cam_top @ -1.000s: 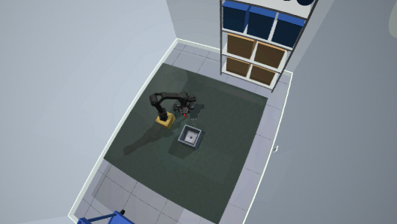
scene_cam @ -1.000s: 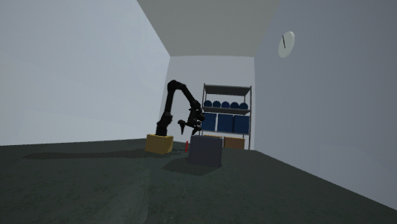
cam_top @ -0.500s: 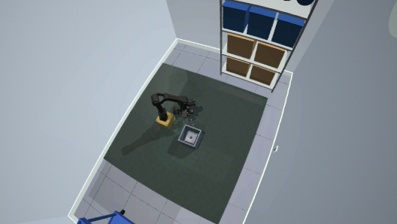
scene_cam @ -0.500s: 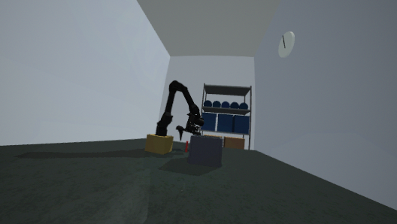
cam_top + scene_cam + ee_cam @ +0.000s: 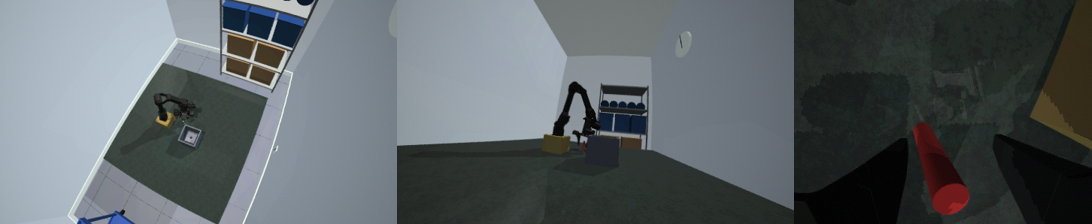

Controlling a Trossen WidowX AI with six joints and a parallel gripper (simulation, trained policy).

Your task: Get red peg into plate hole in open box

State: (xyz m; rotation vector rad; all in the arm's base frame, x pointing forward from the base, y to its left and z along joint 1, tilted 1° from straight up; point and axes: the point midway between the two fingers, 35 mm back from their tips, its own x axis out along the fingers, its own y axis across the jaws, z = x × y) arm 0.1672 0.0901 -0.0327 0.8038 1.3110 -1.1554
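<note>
Right now my gripper tip is 1 cm short of the red peg and 1 cm to the right of it. The rest, counted from my gripper tip: light grey plate (14 cm ahead, 19 cm to the right, 1 cm above).
</note>
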